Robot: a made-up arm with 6 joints. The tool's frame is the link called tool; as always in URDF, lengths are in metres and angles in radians.
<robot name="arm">
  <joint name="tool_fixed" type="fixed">
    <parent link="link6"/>
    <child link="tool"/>
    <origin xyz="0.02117 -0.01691 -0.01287" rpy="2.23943 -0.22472 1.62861"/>
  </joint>
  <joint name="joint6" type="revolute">
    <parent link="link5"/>
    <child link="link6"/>
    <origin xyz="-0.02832 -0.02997 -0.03" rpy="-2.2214 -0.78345 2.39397"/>
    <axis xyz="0 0 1"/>
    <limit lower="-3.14" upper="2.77"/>
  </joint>
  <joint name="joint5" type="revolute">
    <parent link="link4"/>
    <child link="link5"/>
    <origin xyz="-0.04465 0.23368 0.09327" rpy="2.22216 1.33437 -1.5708"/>
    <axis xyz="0 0 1"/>
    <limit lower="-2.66" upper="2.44"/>
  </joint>
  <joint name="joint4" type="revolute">
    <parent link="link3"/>
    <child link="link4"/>
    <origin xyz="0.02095 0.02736 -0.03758" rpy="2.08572 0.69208 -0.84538"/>
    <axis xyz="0 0 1"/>
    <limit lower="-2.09" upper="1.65"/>
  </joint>
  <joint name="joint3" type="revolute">
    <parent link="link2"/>
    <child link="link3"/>
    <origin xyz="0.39 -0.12 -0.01" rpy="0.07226 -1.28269 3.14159"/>
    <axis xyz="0 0 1"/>
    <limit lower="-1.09" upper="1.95"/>
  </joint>
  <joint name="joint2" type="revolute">
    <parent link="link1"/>
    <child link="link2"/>
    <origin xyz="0.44 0.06 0.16" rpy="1.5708 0 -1.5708"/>
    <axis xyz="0 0 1"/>
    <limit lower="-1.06" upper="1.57"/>
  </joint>
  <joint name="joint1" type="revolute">
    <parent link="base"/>
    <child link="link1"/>
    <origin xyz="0.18 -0.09 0.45" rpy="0 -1.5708 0"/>
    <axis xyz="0 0 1"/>
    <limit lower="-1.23" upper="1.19"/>
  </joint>
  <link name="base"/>
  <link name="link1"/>
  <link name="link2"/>
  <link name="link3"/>
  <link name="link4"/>
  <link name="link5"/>
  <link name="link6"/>
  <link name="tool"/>
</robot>
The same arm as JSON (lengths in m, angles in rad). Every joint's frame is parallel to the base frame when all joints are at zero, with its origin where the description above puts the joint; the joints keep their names.
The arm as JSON. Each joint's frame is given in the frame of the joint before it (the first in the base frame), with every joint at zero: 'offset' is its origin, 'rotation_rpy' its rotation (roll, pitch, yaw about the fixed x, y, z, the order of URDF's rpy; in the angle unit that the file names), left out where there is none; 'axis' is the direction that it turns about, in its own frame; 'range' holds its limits. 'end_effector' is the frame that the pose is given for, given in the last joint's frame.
{"length_unit": "m", "angle_unit": "rad", "chain": [
  {"id": "joint1", "offset": [0.18, -0.09, 0.45], "axis": "-x", "range": [-1.23, 1.19]},
  {"id": "joint2", "offset": [-0.16, 0.06, 0.44], "axis": "-z", "range": [-1.06, 1.57]},
  {"id": "joint3", "offset": [0.12, -0.39, 0.01], "axis": [-0.072199, -0.956282, -0.283395], "range": [-1.09, 1.95]},
  {"id": "joint4", "offset": [0.03, 0.04, -0.01], "axis": [-0.314013, 0.142006, 0.938739], "range": [-2.09, 1.65]},
  {"id": "joint5", "offset": [-0.19, -0.16, 0.06], "axis": "-y", "range": [-2.66, 2.44]},
  {"id": "joint6", "offset": [-0.04, 0.03, 0.01], "axis": [-0.674012, 0.429108, 0.601311], "range": [-3.14, 2.77]}
], "end_effector": {"offset": [0.0, -0.03, 0.0], "rotation_rpy": [1.2861, -0.511, 0.9015]}}

